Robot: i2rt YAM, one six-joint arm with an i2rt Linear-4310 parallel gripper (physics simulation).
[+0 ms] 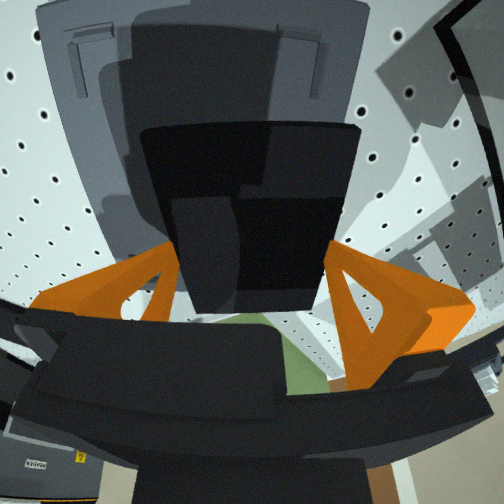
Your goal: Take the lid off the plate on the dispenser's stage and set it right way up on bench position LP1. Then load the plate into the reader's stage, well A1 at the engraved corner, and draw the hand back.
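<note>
My gripper (250,260) has two orange fingers, one against each side of a black rectangular piece (250,210), which looks like the plate's lid. The fingers are shut on it and hold it above a flat grey pad (100,125) with raised corner brackets (75,60), which lies on the white perforated bench. The piece throws a dark shadow on the pad straight ahead of it. No wells show on the black piece. The dispenser's stage and the reader's stage cannot be made out.
A dark-framed unit (480,100) stands at the upper right edge. A grey device with a small yellow label (80,456) sits at the lower left. A green patch (300,365) and a brown strip (380,480) show under my hand. The perforated bench (40,200) spreads to both sides.
</note>
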